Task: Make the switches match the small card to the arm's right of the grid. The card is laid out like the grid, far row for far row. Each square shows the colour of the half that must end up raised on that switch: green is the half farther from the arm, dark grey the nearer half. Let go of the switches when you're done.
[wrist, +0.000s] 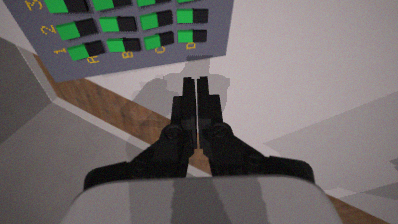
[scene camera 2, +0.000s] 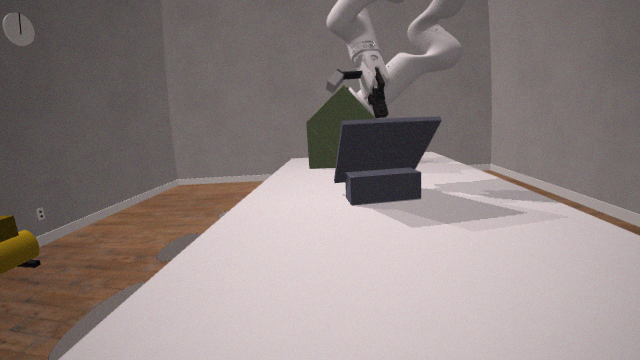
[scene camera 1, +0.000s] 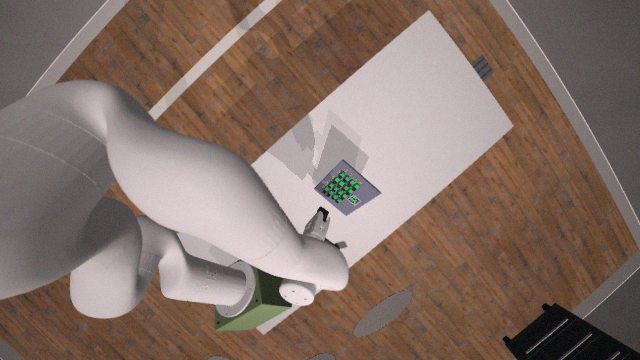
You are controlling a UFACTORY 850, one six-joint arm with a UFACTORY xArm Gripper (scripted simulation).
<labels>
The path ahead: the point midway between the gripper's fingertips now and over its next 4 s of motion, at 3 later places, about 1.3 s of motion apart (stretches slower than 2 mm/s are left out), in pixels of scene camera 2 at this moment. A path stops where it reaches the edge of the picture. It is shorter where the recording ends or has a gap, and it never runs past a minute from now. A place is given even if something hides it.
The gripper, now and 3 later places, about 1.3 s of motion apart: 382,116; 378,146; 380,157; 379,155
</labels>
